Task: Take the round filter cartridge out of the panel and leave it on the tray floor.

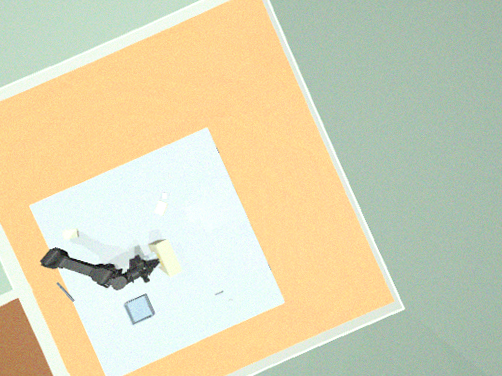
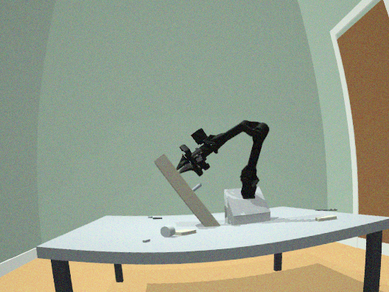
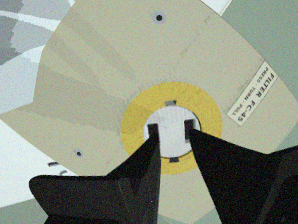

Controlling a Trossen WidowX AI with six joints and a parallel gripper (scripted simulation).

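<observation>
My gripper tip is 2 cm short of the round white filter cartridge and 1 cm above it. The rest, counted from my gripper tip: grey square tray 41 cm behind, 28 cm to the right, 26 cm below; then beige service panel 9 cm below, 3 cm behind.
</observation>
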